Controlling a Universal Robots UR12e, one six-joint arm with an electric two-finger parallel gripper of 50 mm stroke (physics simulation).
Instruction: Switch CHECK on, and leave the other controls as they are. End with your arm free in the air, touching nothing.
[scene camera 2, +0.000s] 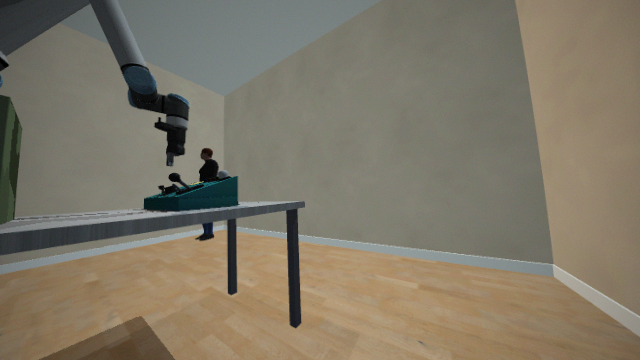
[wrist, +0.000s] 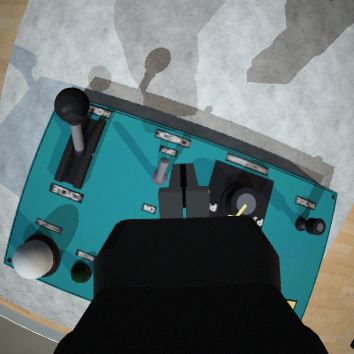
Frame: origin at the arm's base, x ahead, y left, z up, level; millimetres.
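Seen in the pictures: gripper, fingertip midpoint: (scene camera 2: 169, 166) (wrist: 182, 176).
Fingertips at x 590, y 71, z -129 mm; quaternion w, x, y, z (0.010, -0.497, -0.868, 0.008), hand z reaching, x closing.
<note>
Offsets run from my fingertips to a thing's top centre. "spot": to the spot under its first point. Level surfaces: height alone.
The CHECK switch @(spot: dy -14, dx +28, dz -99 mm) (wrist: 161, 171) is a small grey toggle on the teal control panel (wrist: 125, 185) (scene camera 2: 210, 195). Its lever leans toward the OFF label @(spot: dy -18, dx +5, dz -142 mm) (wrist: 168, 150); the ON label @(spot: dy -4, dx +85, dz -111 mm) (wrist: 149, 208) is on the other side. The CHECK label @(dy -21, dx -12, dz -146 mm) (wrist: 172, 138) sits beyond OFF. My gripper (wrist: 182, 176) (scene camera 2: 170, 165) is shut and empty, its fingertips together. It is in the air above the panel; in the wrist view the fingertips appear just right of the toggle, between it and the rotary knob.
The panel also carries a black ball lever @(dy -141, dx +0, dz -49 mm) (wrist: 71, 106) (scene camera 2: 174, 177), a rotary knob @(dy +105, dx +13, dz -91 mm) (wrist: 245, 203), a MODE toggle @(dy +224, dx +1, dz -81 mm) (wrist: 312, 226), a white dome button @(spot: dy -109, dx +188, dz -31 mm) (wrist: 33, 259) and a dark green button @(spot: dy -50, dx +192, dz -55 mm) (wrist: 80, 272). It stands on a grey table @(dz -218 mm) (scene camera 2: 270, 205). A person (scene camera 2: 208, 170) stands behind the table.
</note>
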